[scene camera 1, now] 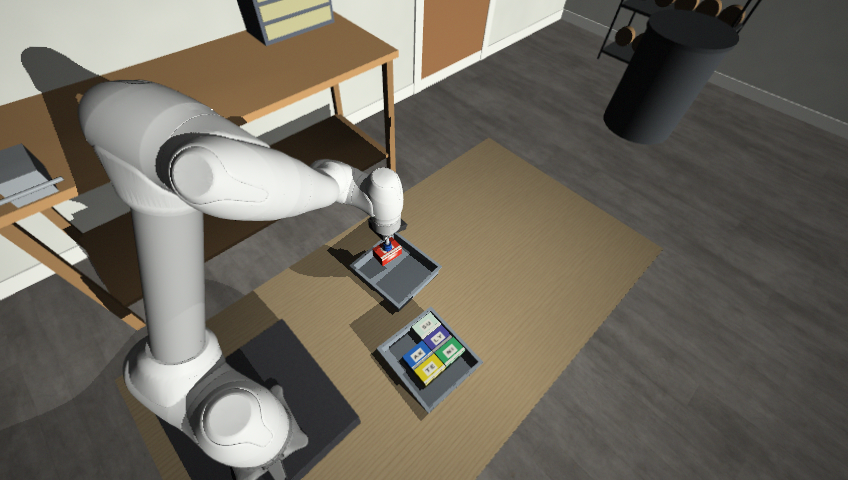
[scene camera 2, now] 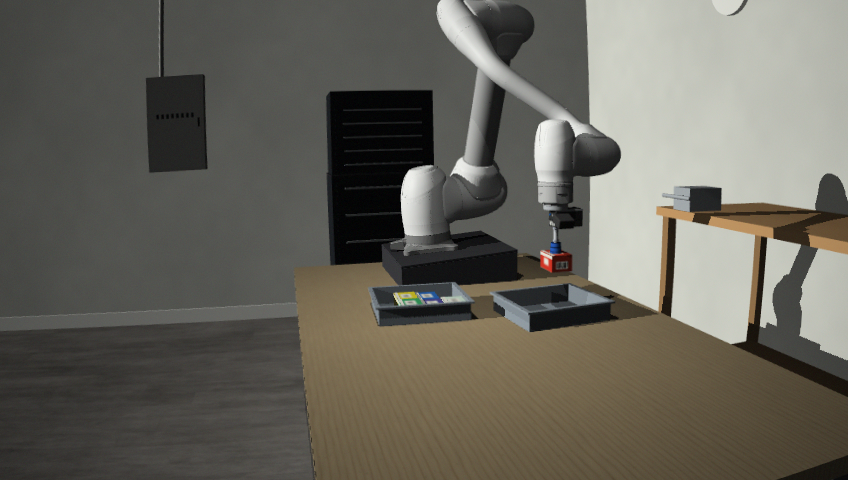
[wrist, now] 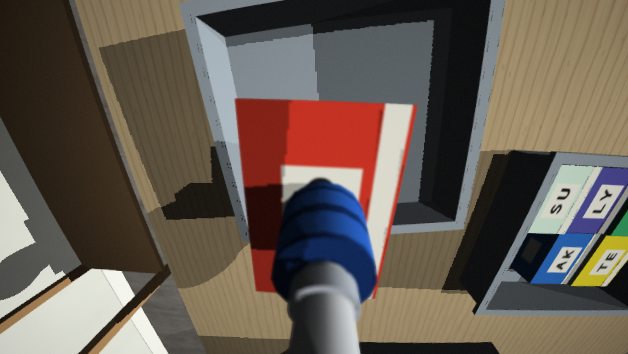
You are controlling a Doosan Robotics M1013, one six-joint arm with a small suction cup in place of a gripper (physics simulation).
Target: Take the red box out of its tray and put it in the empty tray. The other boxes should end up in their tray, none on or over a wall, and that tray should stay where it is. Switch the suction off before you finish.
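Frame: origin at the arm's base, x ahead, y right, z down, level; centimetres.
Seen in the pictures: hand at its tool point: [scene camera 1: 387,249] [scene camera 2: 555,256] [wrist: 323,204]; arm's base at its link origin: [scene camera 2: 428,247].
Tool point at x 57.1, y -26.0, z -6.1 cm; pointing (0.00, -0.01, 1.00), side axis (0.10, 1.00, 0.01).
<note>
Pixels of each thing's top centre, then the offset from my tool point to it. Level surfaces: height alone.
- red box at its top centre: [wrist: 318,219] [scene camera 2: 556,252] [scene camera 1: 387,247] dy -0.1, dx -0.1, dz -1.0 cm
- empty tray at its top centre: [wrist: 344,132] [scene camera 2: 551,296] [scene camera 1: 395,265] dy +1.7, dx +2.0, dz +9.9 cm
- pale green SU box at its top centre: [wrist: 560,201] [scene camera 2: 454,300] [scene camera 1: 426,325] dy +26.0, dx -2.7, dz +10.7 cm
- purple LY box at its top centre: [wrist: 603,202] [scene camera 2: 432,302] [scene camera 1: 438,338] dy +31.6, dx -2.3, dz +11.0 cm
- green NI box at its top centre: [scene camera 2: 410,302] [scene camera 1: 450,350] dy +37.3, dx -2.0, dz +10.5 cm
- blue AK box at its top centre: [wrist: 564,260] [scene camera 2: 426,295] [scene camera 1: 418,354] dy +32.1, dx -10.7, dz +11.1 cm
- yellow TE box at its top centre: [wrist: 607,262] [scene camera 2: 405,295] [scene camera 1: 430,368] dy +37.8, dx -10.4, dz +10.8 cm
- wooden table at its surface level: dz +14.9 cm
My suction cup [scene camera 1: 387,245] [scene camera 2: 555,247] [wrist: 325,240] holds the red box [scene camera 1: 390,258] [scene camera 2: 550,262] [wrist: 335,135] by its top. The box hangs level above the back part of the empty tray [scene camera 1: 373,287] [scene camera 2: 571,316] [wrist: 479,125], higher than its rim. In the wrist view the box and cup hide part of that tray. The other tray [scene camera 1: 455,386] [scene camera 2: 425,315] [wrist: 545,313] holds the pale green SU box [scene camera 1: 426,325] [wrist: 560,200], purple LY box [scene camera 1: 437,337] [wrist: 604,200], green NI box [scene camera 1: 450,350], blue AK box [scene camera 1: 417,354] and yellow TE box [scene camera 1: 428,369], all inside its walls.
The two trays stand near each other on the wooden table [scene camera 1: 535,237] [scene camera 2: 505,404]. The black arm base [scene camera 1: 321,410] [scene camera 2: 458,264] is at one end. A brown workbench [scene camera 1: 309,71] [scene camera 2: 755,217] stands beside the table, past the empty tray.
</note>
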